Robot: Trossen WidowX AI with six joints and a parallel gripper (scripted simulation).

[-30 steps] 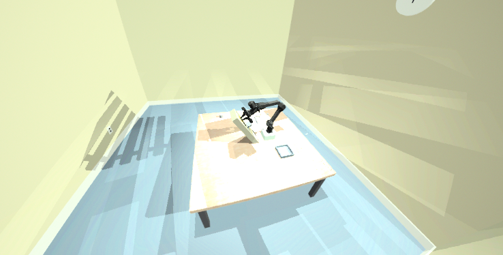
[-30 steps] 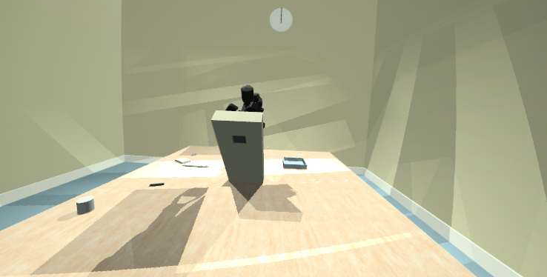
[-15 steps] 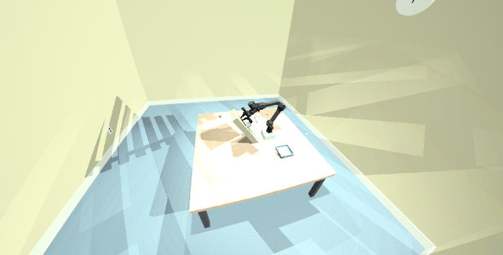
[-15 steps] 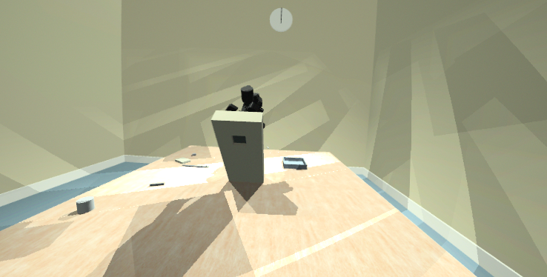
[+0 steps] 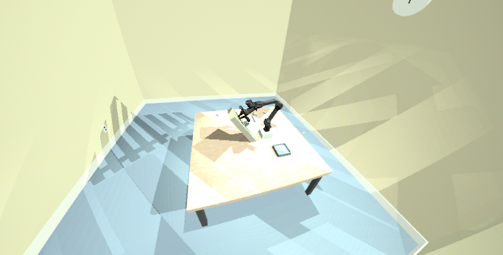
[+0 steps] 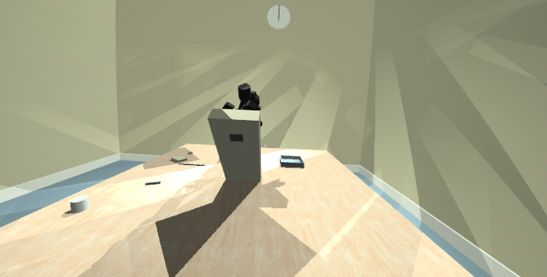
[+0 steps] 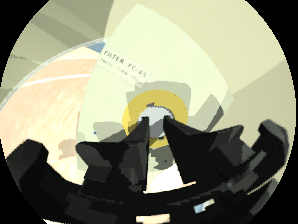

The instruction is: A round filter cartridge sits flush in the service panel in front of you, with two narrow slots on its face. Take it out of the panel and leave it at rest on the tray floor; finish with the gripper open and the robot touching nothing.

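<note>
My gripper tip is 1 cm short of the round filter cartridge and 1 cm above it. The rest, counted from my gripper tip: flat block (45 cm behind, 41 cm to the right, 28 cm below); tray (38 cm behind, 35 cm to the left, 27 cm below); dark bar (40 cm to the right, 28 cm below, 11 cm behind).
</note>
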